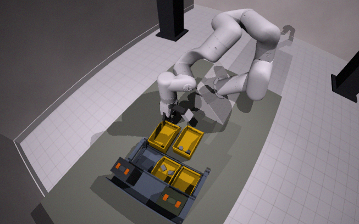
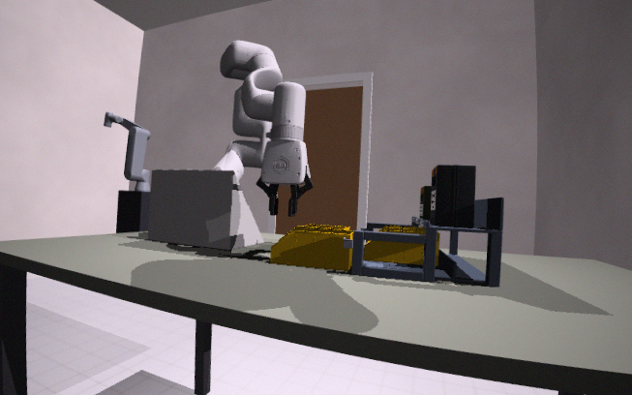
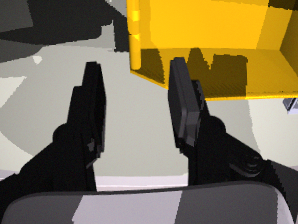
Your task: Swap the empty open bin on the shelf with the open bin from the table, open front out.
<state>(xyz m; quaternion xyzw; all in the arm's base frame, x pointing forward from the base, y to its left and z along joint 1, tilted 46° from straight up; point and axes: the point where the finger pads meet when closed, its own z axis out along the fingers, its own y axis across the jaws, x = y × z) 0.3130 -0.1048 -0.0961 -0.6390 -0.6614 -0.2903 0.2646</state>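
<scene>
The shelf's front bar is 17 cm ahead of my hand, 12 cm to the left of it and 11 cm below it. The rest, counted from my hand: black box: 36 cm ahead, 1 cm to the left, 4 cm above.
</scene>
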